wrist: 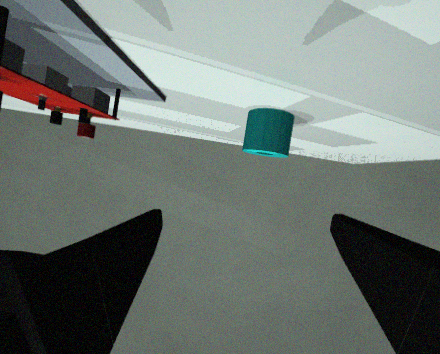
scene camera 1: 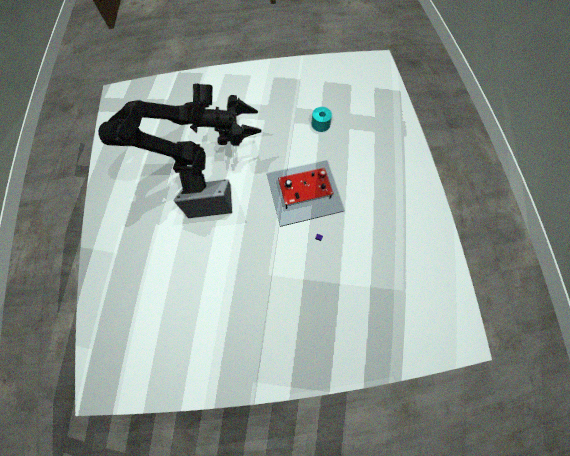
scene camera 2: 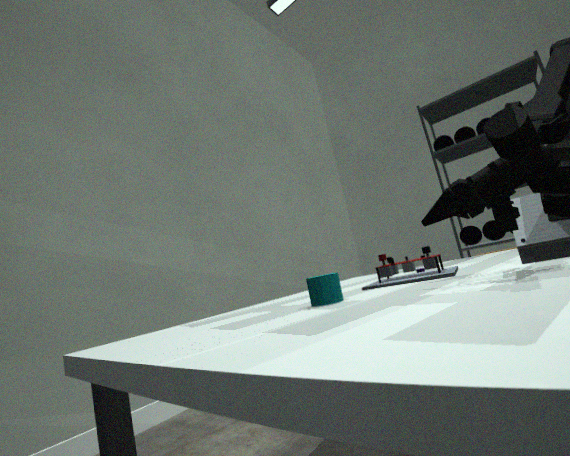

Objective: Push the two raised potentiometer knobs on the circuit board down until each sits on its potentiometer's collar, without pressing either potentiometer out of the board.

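Seen in the pictures: gripper, between the fingertips: (wrist: pixel 246 219) (scene camera 1: pixel 259 121) (scene camera 2: pixel 426 221); arm's base, origin of its link: (scene camera 1: pixel 194 189) (scene camera 2: pixel 566 208).
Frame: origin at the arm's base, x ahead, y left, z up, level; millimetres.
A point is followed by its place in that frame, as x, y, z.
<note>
The red circuit board (scene camera 1: pixel 312 194) {372, -7, -44} (scene camera 2: pixel 407 262) (wrist: pixel 20 87) {323, 30, -44} stands on thin legs on a grey plate (scene camera 1: pixel 300 216) {333, -66, -86} (scene camera 2: pixel 445 273) {243, 92, -86} (wrist: pixel 107 65) {338, 98, -86}. A red knob (scene camera 1: pixel 322 173) {405, 52, -13} (scene camera 2: pixel 382 258) {403, 64, -24} (wrist: pixel 86 130) {398, 59, -21} stands above its potentiometer near one corner. A black knob (scene camera 1: pixel 288 183) {296, 20, -17} (scene camera 2: pixel 426 249) {292, 33, -24} stands raised near the board's other end. Small dark parts stand between them; the exact gaps at the collars are too small to tell. My gripper (scene camera 1: pixel 259 121) {206, 233, 28} (wrist: pixel 246 219) {206, 233, 28} is open and empty, held above the table, to the upper left of the board in scene camera 1's view and apart from it.
A teal cylinder (scene camera 1: pixel 321 122) {421, 274, -38} (scene camera 2: pixel 325 290) {403, 335, -65} (wrist: pixel 268 131) {393, 298, -61} with a hole in its top stands upright beyond the board. A small purple cube (scene camera 1: pixel 319 237) {390, -141, -79} lies on the table on the board's other side. A shelf rack (scene camera 2: pixel 477 92) with dark round objects stands behind the table.
</note>
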